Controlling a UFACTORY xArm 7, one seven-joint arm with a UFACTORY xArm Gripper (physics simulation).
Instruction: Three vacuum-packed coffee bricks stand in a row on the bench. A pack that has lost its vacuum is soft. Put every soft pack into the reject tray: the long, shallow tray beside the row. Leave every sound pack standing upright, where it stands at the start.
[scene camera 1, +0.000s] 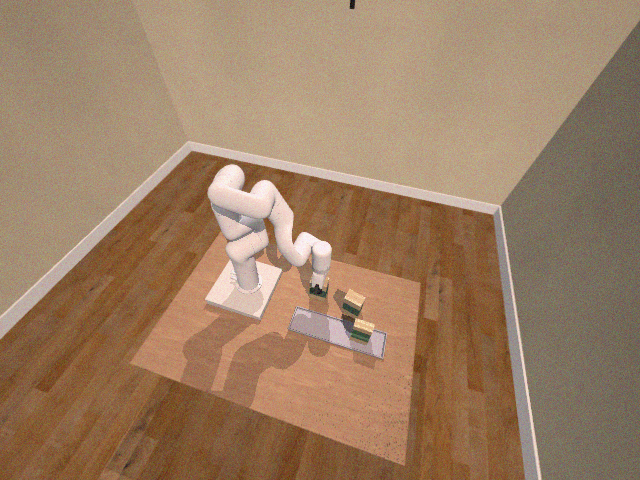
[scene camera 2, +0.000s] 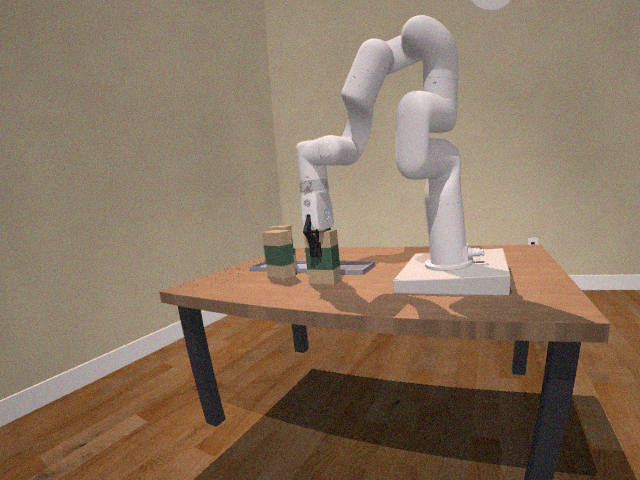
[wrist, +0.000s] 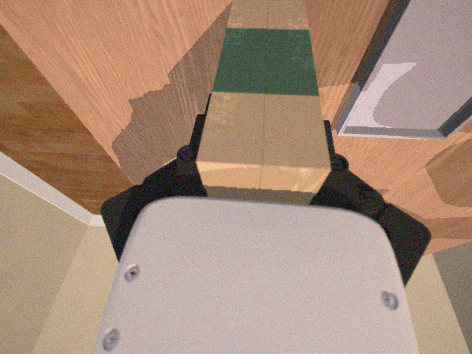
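Where they show: gripper, fingertip midpoint: (scene camera 1: 319, 287) (scene camera 2: 321, 254) (wrist: 261, 113); arm's base at its link origin: (scene camera 1: 249, 282) (scene camera 2: 449, 264).
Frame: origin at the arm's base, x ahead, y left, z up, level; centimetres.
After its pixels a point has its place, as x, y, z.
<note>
The gripper (scene camera 1: 318, 289) @[33.6, 4.5, 3.6] (scene camera 2: 321, 250) @[33.6, 4.5, 3.6] (wrist: 265, 135) @[33.6, 4.5, 3.6] is shut on the coffee pack nearest the robot base. That tan pack with a green band (scene camera 1: 321, 296) @[35.1, 1.8, 0.9] (scene camera 2: 324, 275) @[31.9, 6.9, -1.5] (wrist: 267, 62) @[36.9, 4.4, 3.6] stands upright on the bench, with one black finger at each side in the wrist view. A second pack (scene camera 1: 353, 303) @[49.7, -1.8, 9.6] (scene camera 2: 279, 255) @[47.4, 3.9, 3.3] stands upright on the bench behind the tray's long side. A third pack (scene camera 1: 362, 331) @[55.5, -11.5, 7.1] (scene camera 2: 281, 227) @[53.5, -8.3, 10.2] stands in the far end of the reject tray (scene camera 1: 310, 321) @[33.1, -9.1, -3.6] (scene camera 2: 356, 267) @[29.5, -11.1, -3.7] (wrist: 425, 60) @[32.8, -8.5, -3.7]; in scene camera 2 it is mostly hidden behind the second pack.
The white base plate (scene camera 1: 222, 297) @[-8.0, -10.8, 0.7] (scene camera 2: 449, 286) @[-0.9, 12.3, -2.1] of the arm stands on the wooden bench (scene camera 1: 289, 377) @[31.5, -33.2, -4.0] (scene camera 2: 232, 289) @[56.7, 16.1, -4.0], beside the held pack. The near end of the tray lies close to the held pack. Arm shadows fall across the bench and tray.
</note>
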